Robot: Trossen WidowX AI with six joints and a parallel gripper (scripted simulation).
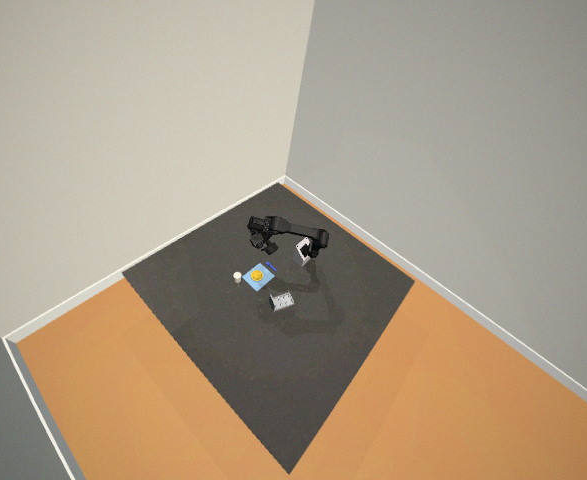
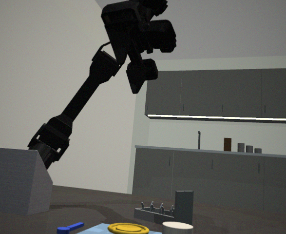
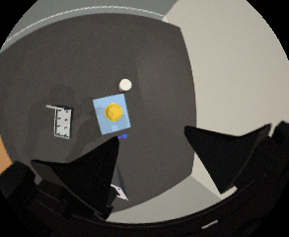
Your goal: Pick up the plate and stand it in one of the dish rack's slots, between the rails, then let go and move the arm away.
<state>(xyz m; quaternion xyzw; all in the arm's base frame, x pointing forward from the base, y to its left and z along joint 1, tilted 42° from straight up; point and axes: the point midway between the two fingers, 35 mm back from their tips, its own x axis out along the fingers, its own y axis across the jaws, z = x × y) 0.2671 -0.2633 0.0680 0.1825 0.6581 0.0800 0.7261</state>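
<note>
My gripper tip is 20 mm short of the yellow plate, 30 mm to the right of it and 270 mm above it. From my gripper tip the other things lie so: light blue placemat (10 mm ahead, 40 mm to the left, 280 mm below); then white cup (110 mm ahead, 40 mm to the right, 260 mm below); then blue spoon (100 mm behind, 40 mm to the left, 280 mm below).
</note>
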